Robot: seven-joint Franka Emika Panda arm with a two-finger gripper.
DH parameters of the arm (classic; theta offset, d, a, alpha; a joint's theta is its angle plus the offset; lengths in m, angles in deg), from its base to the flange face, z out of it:
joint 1: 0 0.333 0 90
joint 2: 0 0 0 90
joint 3: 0 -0.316 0.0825 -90
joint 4: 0 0 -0.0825 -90
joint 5: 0 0.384 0 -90
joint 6: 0 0 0.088 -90
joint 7: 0 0.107 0 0
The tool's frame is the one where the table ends.
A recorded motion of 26 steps. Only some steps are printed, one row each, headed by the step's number.
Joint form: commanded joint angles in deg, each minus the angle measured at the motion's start. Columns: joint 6, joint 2, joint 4, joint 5, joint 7, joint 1, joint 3.
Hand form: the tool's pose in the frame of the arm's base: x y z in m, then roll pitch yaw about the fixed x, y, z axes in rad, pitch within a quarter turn. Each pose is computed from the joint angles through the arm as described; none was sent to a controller.
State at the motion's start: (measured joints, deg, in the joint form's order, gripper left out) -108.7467 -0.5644 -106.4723 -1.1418 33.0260 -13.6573 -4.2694
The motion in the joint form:
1: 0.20 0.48 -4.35 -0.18 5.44 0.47 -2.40
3: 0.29 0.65 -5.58 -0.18 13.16 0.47 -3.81
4: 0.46 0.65 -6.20 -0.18 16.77 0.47 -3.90
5: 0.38 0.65 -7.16 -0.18 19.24 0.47 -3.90
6: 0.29 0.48 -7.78 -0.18 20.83 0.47 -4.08
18: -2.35 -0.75 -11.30 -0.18 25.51 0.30 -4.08
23: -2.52 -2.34 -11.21 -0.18 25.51 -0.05 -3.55
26: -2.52 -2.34 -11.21 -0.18 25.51 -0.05 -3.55
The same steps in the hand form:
1: 0.5509 -0.0647 0.4784 3.0992 0.0190 -0.7777
3: 0.5480 -0.0507 0.4698 3.0823 0.0269 -0.8881
4: 0.5458 -0.0496 0.4645 3.0703 0.0320 -0.9498
5: 0.5428 -0.0493 0.4568 3.0569 0.0384 -0.9932
6: 0.5413 -0.0475 0.4504 3.0463 0.0437 -1.0180
18: 0.5355 -0.0488 0.4144 3.0138 0.0581 -1.1028
23: 0.5374 -0.0576 0.4005 2.9962 0.0733 -1.1192
26: 0.5374 -0.0576 0.4005 2.9962 0.0733 -1.1192

